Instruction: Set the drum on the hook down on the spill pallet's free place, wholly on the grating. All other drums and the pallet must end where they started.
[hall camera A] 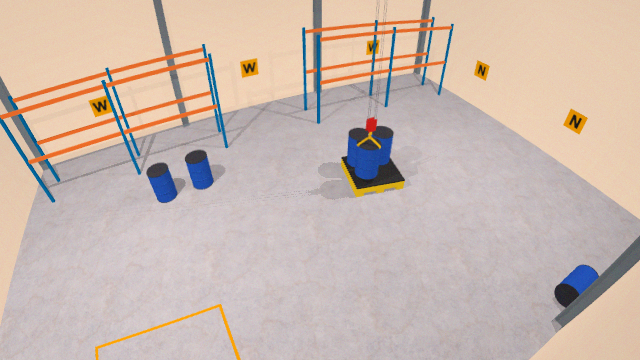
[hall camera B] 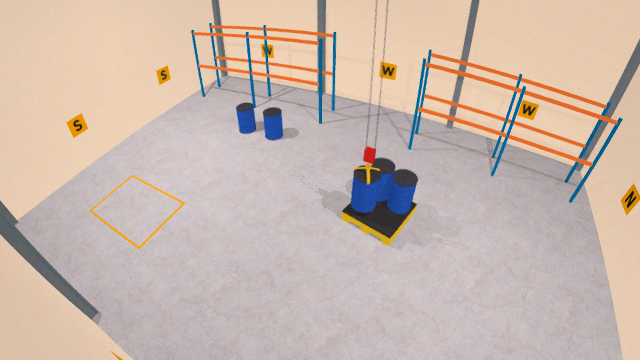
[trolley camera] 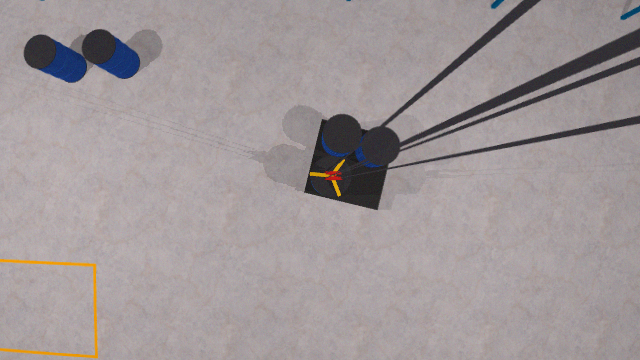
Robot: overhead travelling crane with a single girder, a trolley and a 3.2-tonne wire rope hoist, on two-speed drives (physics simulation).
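My gripper, a yellow three-armed drum grab (hall camera A: 369, 142) (hall camera B: 367, 173) (trolley camera: 333, 176) under the red hook block (hall camera A: 371, 124) (hall camera B: 369, 155), is shut on a blue drum (hall camera A: 366, 162) (hall camera B: 364, 192) with a black lid. The drum is upright over the front-left part of the black grating of the yellow spill pallet (hall camera A: 392, 176) (hall camera B: 387, 226) (trolley camera: 367, 192). I cannot tell whether its base touches the grating. Two other blue drums (hall camera A: 385, 150) (hall camera B: 401, 192) (trolley camera: 341, 132) (trolley camera: 381, 145) stand upright behind it on the pallet, very near it. The trolley view hides its base.
Two blue drums (hall camera A: 161, 182) (hall camera A: 199, 170) (hall camera B: 245, 118) (hall camera B: 273, 124) stand on the floor away from the pallet. Another drum (hall camera A: 581, 281) lies on its side at the right. Blue and orange racks (hall camera A: 318, 80) (hall camera B: 320, 80) stand along the W wall. An orange floor outline (hall camera B: 161, 190) (trolley camera: 95, 310) lies apart.
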